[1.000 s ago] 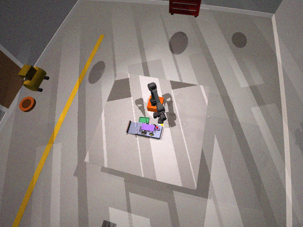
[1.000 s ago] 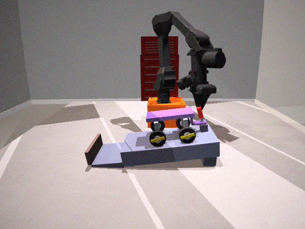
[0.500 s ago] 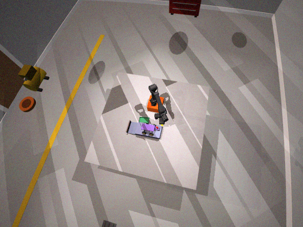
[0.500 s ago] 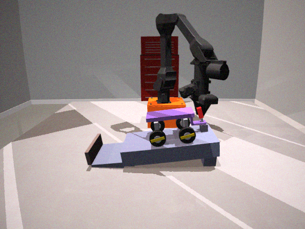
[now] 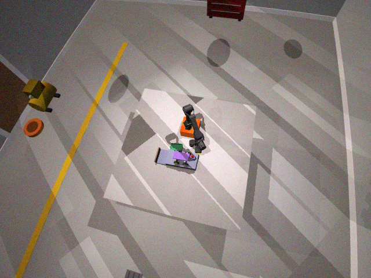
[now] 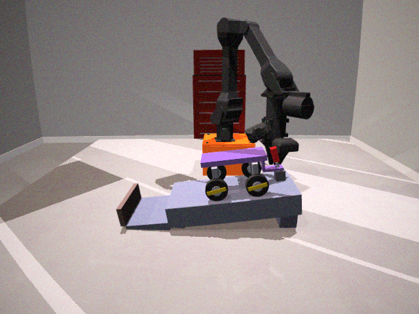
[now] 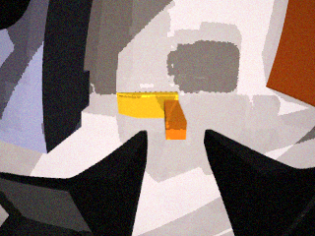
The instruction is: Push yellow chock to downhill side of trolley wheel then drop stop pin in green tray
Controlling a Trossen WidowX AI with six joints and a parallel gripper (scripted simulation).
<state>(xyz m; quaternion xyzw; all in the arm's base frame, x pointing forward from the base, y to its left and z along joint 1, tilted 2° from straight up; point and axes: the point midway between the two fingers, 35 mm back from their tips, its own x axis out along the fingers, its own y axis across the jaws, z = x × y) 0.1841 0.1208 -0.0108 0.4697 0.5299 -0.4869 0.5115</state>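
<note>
My gripper tip is now 20 mm short of the yellow chock and 50 mm above it. The rest, counted from my gripper tip: purple trolley: 140 mm ahead, 140 mm to the right, 40 mm above; ramp: 140 mm ahead, 140 mm to the right, 20 mm below; red-headed stop pin: 130 mm ahead, 30 mm to the right, 60 mm above.
</note>
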